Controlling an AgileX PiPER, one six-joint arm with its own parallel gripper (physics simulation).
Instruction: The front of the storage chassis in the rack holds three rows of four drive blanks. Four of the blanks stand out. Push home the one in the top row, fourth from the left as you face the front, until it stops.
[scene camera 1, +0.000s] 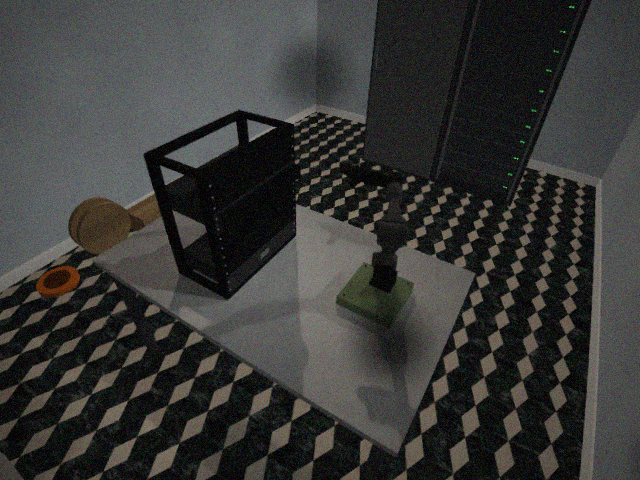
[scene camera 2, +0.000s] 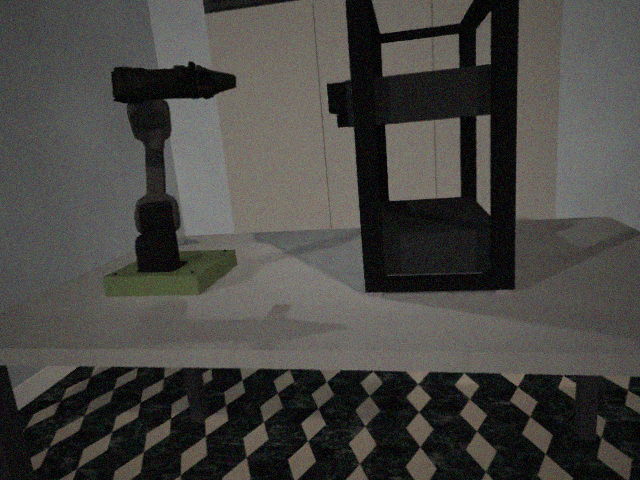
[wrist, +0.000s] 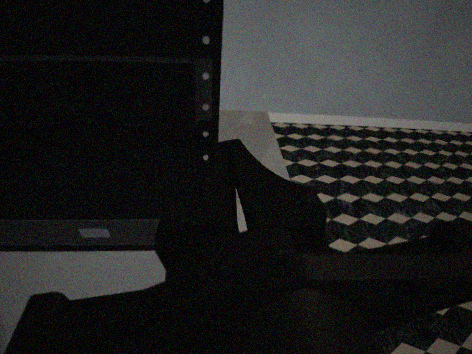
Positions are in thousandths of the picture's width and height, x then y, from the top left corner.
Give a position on a black rack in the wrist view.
247, 329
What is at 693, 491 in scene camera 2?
A black rack.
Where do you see my gripper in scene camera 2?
368, 170
